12 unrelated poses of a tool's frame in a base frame.
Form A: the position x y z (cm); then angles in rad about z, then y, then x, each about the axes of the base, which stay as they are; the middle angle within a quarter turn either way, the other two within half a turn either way.
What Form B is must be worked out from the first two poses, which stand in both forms.
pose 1, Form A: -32.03, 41.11, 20.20, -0.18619, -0.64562, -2.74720
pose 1, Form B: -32.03, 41.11, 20.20, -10.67, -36.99, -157.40
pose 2, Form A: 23.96, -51.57, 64.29, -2.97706, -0.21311, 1.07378
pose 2, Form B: 23.96, -51.57, 64.29, -170.57, -12.21, 61.52
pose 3, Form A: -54.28, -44.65, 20.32, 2.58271, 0.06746, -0.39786
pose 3, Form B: -54.28, -44.65, 20.32, 147.98, 3.87, -22.80
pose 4, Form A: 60.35, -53.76, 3.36, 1.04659, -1.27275, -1.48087
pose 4, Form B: 60.35, -53.76, 3.36, 59.97, -72.92, -84.85
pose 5, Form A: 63.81, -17.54, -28.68, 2.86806, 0.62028, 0.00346
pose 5, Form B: 63.81, -17.54, -28.68, 164.33, 35.54, 0.20
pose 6, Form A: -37.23, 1.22, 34.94, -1.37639, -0.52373, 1.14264
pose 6, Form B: -37.23, 1.22, 34.94, -78.86, -30.01, 65.47
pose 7, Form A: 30.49, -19.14, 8.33, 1.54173, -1.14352, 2.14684
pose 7, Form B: 30.49, -19.14, 8.33, 88.33, -65.52, 123.00
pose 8, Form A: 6.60, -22.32, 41.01, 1.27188, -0.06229, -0.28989
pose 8, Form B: 6.60, -22.32, 41.01, 72.87, -3.57, -16.61
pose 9, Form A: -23.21, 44.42, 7.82, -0.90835, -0.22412, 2.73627
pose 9, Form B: -23.21, 44.42, 7.82, -52.04, -12.84, 156.78
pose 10, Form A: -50.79, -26.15, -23.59, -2.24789, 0.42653, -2.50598
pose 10, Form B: -50.79, -26.15, -23.59, -128.79, 24.44, -143.58
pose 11, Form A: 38.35, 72.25, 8.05, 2.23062, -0.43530, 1.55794
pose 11, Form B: 38.35, 72.25, 8.05, 127.81, -24.94, 89.26
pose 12, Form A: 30.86, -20.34, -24.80, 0.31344, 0.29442, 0.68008
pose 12, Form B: 30.86, -20.34, -24.80, 17.96, 16.87, 38.97
